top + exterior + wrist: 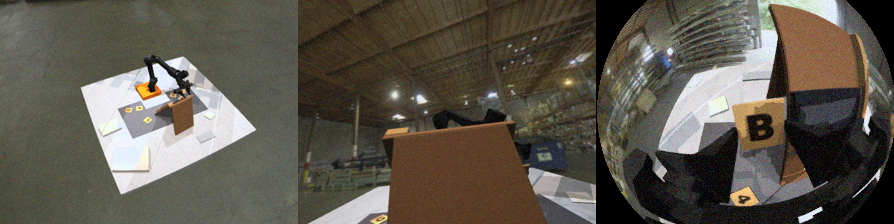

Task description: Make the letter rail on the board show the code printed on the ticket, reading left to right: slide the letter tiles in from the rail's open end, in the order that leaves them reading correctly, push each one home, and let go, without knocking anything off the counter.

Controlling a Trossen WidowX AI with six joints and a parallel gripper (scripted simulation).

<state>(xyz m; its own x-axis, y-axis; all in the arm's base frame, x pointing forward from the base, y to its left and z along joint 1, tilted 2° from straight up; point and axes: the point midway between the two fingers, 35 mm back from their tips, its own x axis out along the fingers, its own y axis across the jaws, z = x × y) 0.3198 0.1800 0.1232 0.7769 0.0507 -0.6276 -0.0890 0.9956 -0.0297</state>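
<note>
Now: the white ticket 4 cm behind my gripper tip, 13 cm to the right of it and 8 cm below it. The rest, counted from my gripper tip: dark mat (14 cm behind, 19 cm to the right, 16 cm below); then grey plate (35 cm ahead, 2 cm to the right, 16 cm below).
</note>
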